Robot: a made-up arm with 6 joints. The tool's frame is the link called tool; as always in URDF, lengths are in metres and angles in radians. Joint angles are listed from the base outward.
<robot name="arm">
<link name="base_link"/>
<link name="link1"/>
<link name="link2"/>
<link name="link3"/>
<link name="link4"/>
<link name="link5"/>
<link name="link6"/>
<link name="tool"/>
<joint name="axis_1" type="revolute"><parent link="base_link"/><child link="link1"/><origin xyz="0 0 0.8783" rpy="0 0 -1.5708"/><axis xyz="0 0 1"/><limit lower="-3.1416" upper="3.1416"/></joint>
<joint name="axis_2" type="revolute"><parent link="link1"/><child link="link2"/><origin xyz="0 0.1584 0" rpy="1.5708 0 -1.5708"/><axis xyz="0 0 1"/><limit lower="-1.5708" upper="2.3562"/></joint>
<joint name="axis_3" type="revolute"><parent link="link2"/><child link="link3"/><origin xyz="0 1.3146 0" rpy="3.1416 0 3.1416"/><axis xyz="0 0 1"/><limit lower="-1.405" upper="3.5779"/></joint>
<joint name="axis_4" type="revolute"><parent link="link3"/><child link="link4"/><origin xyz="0 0.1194 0" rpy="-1.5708 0 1.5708"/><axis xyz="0 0 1"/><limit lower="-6.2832" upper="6.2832"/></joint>
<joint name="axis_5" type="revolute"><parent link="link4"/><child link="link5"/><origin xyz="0 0 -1.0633" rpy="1.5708 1.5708 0"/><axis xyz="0 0 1"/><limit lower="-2.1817" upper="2.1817"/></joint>
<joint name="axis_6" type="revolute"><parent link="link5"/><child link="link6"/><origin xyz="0.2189 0 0" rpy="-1.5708 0 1.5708"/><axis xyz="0 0 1"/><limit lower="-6.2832" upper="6.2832"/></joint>
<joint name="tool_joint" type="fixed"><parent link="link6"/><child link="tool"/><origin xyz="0 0 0" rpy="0 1.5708 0"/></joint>
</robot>
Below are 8 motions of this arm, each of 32 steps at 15 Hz.
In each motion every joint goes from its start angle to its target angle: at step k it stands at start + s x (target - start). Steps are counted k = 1, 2, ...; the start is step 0. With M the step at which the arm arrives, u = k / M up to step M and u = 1 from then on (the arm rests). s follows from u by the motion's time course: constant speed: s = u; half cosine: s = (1 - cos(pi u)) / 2; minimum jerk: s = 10 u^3 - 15 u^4 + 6 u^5.
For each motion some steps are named. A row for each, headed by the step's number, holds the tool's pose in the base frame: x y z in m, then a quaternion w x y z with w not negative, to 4 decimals.
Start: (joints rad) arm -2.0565 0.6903 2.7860 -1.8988 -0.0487 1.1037
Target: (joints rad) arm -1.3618 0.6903 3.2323 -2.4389 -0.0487 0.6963
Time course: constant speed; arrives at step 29
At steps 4, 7, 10, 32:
4: -0.0605 -0.1731 2.8913 0.5724 -0.5488 -0.5959 -0.1268
7: -0.0339 -0.1335 2.8524 0.5944 -0.5123 -0.6172 -0.0576
10: -0.0138 -0.0930 2.8114 0.6118 -0.4743 -0.6329 0.0127
32: -0.0212 0.1333 2.5101 0.6123 -0.2296 -0.6054 0.4537

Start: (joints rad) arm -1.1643 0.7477 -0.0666 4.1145 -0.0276 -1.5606
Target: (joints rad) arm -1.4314 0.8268 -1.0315 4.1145 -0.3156 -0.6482
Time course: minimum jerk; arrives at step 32
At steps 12, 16, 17, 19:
12: 0.5969 -1.6669 0.7399 0.4247 -0.6660 0.5310 0.3068
16: 0.4404 -1.4587 0.5948 0.4290 -0.6537 0.4740 0.4048
17: 0.4031 -1.3984 0.5673 0.4316 -0.6507 0.4561 0.4270
19: 0.3356 -1.2761 0.5266 0.4381 -0.6452 0.4183 0.4657

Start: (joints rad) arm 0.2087 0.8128 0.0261 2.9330 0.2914 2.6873
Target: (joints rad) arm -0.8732 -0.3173 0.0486 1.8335 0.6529 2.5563
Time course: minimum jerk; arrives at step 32
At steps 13, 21, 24, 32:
13: 1.8854 -0.2306 1.6069 0.7753 0.5148 0.3334 -0.1509
21: 1.1202 -0.6876 2.3834 0.6764 0.7285 0.0126 -0.1076
24: 0.8655 -0.6623 2.5405 0.6582 0.7465 -0.0706 -0.0667
32: 0.6593 -0.5867 2.6492 0.6489 0.7484 -0.1348 -0.0255

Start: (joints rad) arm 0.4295 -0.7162 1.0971 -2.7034 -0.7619 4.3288
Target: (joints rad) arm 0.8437 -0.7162 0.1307 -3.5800 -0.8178 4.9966
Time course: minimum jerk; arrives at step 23
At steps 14, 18, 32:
14: -0.3174 -0.3135 3.0888 0.6249 -0.1342 -0.6566 -0.4005
18: -0.0801 -0.1697 2.9957 0.7266 -0.1675 -0.5844 -0.3200
32: -0.0152 -0.1191 2.9536 0.7540 -0.1823 -0.5592 -0.2926

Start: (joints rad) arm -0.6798 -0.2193 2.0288 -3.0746 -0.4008 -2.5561
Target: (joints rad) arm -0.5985 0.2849 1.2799 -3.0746 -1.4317 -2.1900
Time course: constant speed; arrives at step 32
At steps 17, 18, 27, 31, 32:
17: -0.0640 0.0621 3.3787 0.1360 -0.4111 -0.7886 -0.4365
18: -0.0131 0.0247 3.3831 0.1375 -0.4122 -0.7856 -0.4404
27: 0.4513 -0.2991 3.3343 0.1506 -0.4220 -0.7583 -0.4735
31: 0.6540 -0.4309 3.2625 0.1567 -0.4262 -0.7458 -0.4874
32: 0.7037 -0.4623 3.2400 0.1582 -0.4272 -0.7427 -0.4909

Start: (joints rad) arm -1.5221 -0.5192 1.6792 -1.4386 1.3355 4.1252
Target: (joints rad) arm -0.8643 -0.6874 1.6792 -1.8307 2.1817 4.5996
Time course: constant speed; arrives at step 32
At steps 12, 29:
12: -0.5929 1.1994 2.7081 0.1798 -0.0158 0.2336 -0.9554
29: -0.9793 0.9960 2.5298 0.5526 -0.0811 0.3171 -0.7665

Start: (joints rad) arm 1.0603 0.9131 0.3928 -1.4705 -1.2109 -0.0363
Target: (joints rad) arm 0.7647 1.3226 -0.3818 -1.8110 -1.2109 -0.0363
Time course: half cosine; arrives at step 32
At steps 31, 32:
31: 0.9079 1.1483 0.0499 0.1281 0.4810 0.8512 -0.1663
32: 0.9067 1.1457 0.0486 0.1276 0.4814 0.8508 -0.1678

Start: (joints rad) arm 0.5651 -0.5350 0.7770 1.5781 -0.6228 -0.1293
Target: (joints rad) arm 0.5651 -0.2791 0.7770 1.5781 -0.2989 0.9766
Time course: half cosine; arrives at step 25
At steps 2, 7, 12, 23, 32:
2: -0.1862 -0.2682 3.2423 0.8159 -0.2776 -0.3623 -0.3549
7: -0.1048 -0.2050 3.2658 0.7793 -0.3762 -0.3403 -0.3680
12: 0.0379 -0.0936 3.2949 0.6893 -0.5331 -0.3032 -0.3857
23: 0.2955 0.1098 3.3090 0.4578 -0.7528 -0.2438 -0.4053
32: 0.3033 0.1160 3.3087 0.4497 -0.7580 -0.2422 -0.4058

